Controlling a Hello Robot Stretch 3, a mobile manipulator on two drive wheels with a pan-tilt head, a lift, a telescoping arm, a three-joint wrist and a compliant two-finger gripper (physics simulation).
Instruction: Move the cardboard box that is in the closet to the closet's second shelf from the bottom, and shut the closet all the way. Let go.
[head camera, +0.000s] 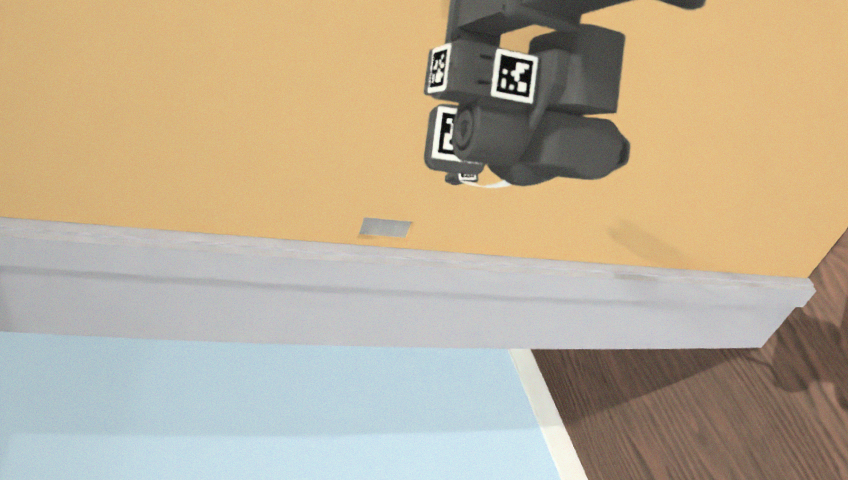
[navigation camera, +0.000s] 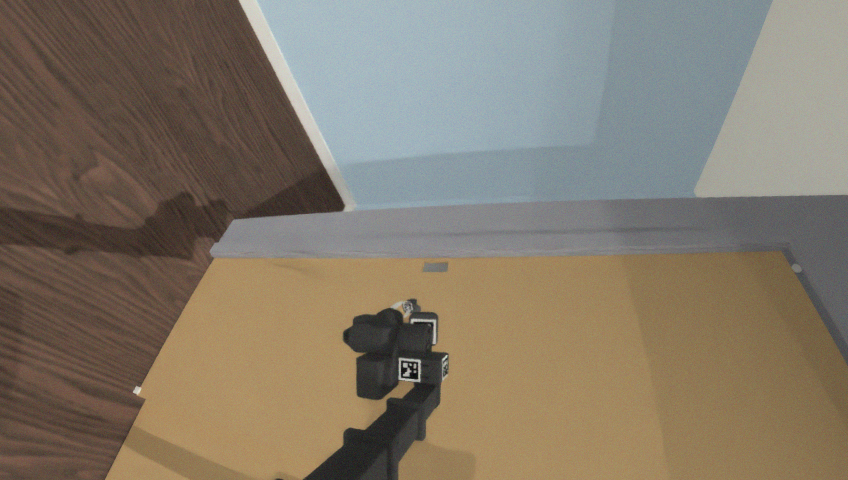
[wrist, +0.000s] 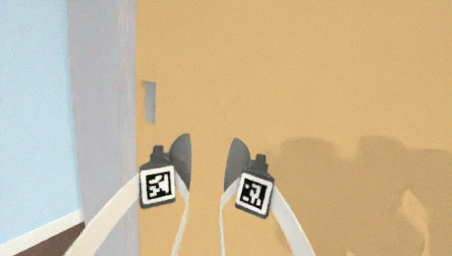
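Note:
The closet shows as a broad yellow-orange door panel. It has a small grey handle plate near its edge, beside the grey closet side. The door looks flush along that edge; I cannot tell whether it is fully shut. My gripper faces the panel, partly open and empty. In the wrist view the handle plate lies up and left of the left fingertip. The cardboard box and the shelves do not show.
A blue wall with a white baseboard stands beyond the grey side. Brown wooden floor meets the closet's lower end. My arm reaches across in front of the door.

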